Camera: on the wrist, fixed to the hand. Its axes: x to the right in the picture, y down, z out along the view.
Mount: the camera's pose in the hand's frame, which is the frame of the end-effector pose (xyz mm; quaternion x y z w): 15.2 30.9 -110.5 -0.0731 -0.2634 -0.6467 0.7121
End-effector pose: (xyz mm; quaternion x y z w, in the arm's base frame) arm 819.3 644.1 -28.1 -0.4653 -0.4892 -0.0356 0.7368
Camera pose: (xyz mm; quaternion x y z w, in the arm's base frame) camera 918.9 588.0 -46.5 -0.0782 -0.8407 -0.4150 0.3388
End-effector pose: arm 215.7 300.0 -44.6 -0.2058 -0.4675 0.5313 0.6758
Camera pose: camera 293.4 348.8 -115.1 0.2463 -0.6829 -0.0387 0.6867
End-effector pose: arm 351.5 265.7 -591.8 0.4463 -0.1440 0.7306 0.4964
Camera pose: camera 267.2 332.6 -634.4 0.5670 0.0019 0.0712 0.8206
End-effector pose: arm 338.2 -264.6 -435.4 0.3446 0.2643 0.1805 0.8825
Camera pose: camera 280.8 -178.8 -487.7 0.0575 0.1654 -0.5136 0.8400
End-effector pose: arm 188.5 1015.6 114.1 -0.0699 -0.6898 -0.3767 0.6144
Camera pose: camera 290.0 964.9 136.9 0.2522 -0.6707 -0.6975 0.0071
